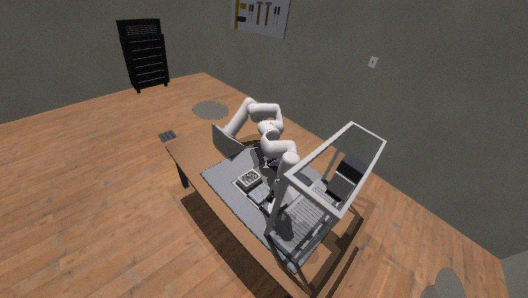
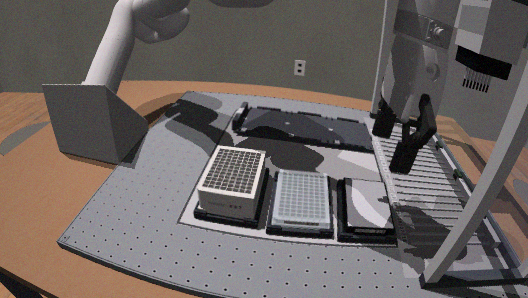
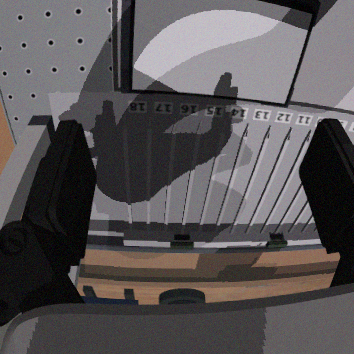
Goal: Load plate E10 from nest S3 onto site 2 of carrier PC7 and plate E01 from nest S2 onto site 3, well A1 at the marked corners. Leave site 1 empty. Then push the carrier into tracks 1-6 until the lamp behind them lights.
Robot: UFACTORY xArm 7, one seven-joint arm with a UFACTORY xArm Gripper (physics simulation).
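Places are measured from the arm's base along level axes (x up, y left, z back), in centimetres.
Pixels of known places: gripper, fingertip midpoint: (image 1: 274,196) (image 2: 389,152) (image 3: 202,144); arm's base at its link origin: (image 1: 228,134) (image 2: 95,102).
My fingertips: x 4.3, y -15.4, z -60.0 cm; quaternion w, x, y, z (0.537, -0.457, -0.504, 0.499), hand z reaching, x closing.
Note:
For each thing: its top centre in the pictures, then the offset to it from my fingertips. Level surfaces: height alone.
- grooved track deck at its surface level: dx -13.4 cm
- dark carrier at its top centre: (image 2: 308,118) (image 1: 289,170) dx -10.5, dy +29.6, dz +11.0 cm
- tall white gridded plate at its top centre: (image 2: 233,169) (image 1: 249,177) dx -8.1, dy +3.3, dz +22.0 cm
- low translucent plate at its top centre: (image 2: 303,194) (image 1: 261,192) dx -10.9, dy +2.8, dz +11.0 cm
- flat grey-topped plate at its top centre: (image 3: 220,47) (image 2: 368,202) (image 1: 274,204) dx -10.9, dy +2.4, dz -0.1 cm
- multichannel pipetting head at its top centre: (image 2: 484,54) dx +16.0, dy +15.7, dz -22.7 cm
- perforated board at its surface level: dx -13.5 cm
My gripper (image 2: 393,145) (image 3: 202,144) is open and empty, with its fingers above the grooved track deck (image 2: 417,182). The dark carrier (image 2: 305,129) lies flat at the back of the worktop, its sites bare. Three black nests stand in a row in front of it. The left one holds a tall white gridded plate (image 2: 232,172) (image 1: 249,178). The middle one holds a low translucent plate (image 2: 302,197) (image 1: 259,193). The right one, beside the deck, holds a flat grey-topped plate (image 2: 367,200) (image 3: 215,50). Plate labels are too small to read. Lamp blocks (image 2: 457,173) (image 3: 276,240) at the deck's far edge look unlit.
A pale frame (image 1: 318,148) (image 2: 487,185) rises around the deck, with one post near the deck's front corner. A multichannel pipetting head (image 2: 482,65) hangs to the right of my gripper. The arm's grey base block (image 2: 82,120) stands left of the perforated board (image 2: 145,185).

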